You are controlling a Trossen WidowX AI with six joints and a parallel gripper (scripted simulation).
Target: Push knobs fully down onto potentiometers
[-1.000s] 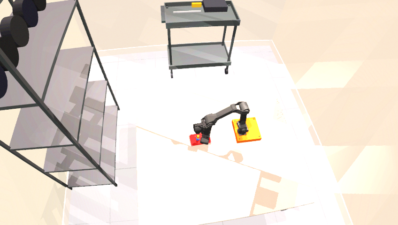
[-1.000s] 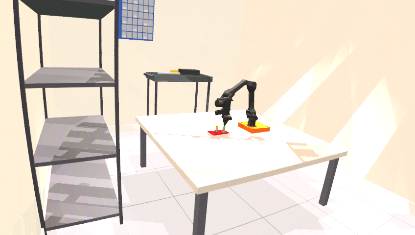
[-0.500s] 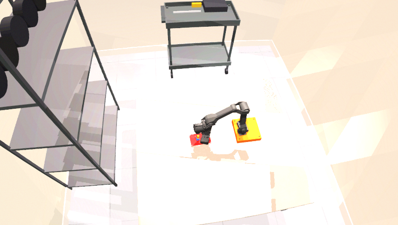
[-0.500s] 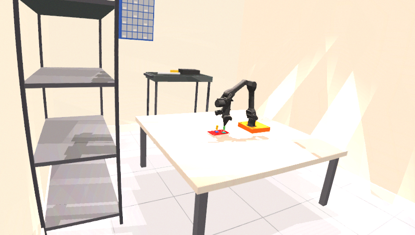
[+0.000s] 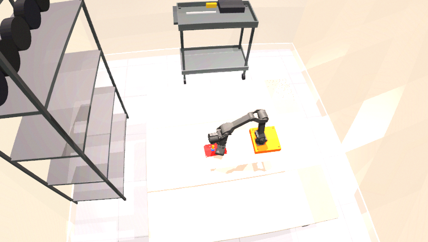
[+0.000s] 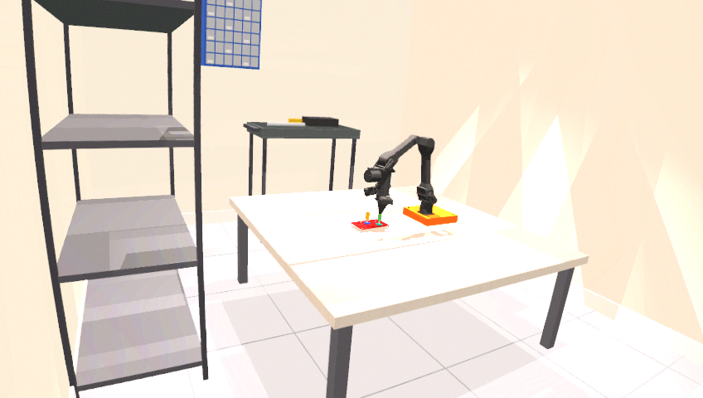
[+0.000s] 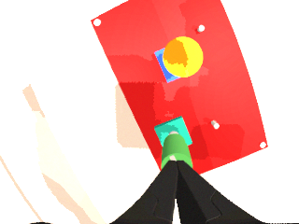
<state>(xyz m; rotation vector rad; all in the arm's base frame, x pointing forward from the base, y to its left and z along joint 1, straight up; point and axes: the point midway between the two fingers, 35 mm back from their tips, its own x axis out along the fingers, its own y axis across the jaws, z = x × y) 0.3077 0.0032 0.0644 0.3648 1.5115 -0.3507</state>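
Right now the orange knob is 50 mm ahead of my gripper tip, 30 mm to the right of it and 10 mm below it. From my gripper tip the other things lie so: green knob 10 mm below.
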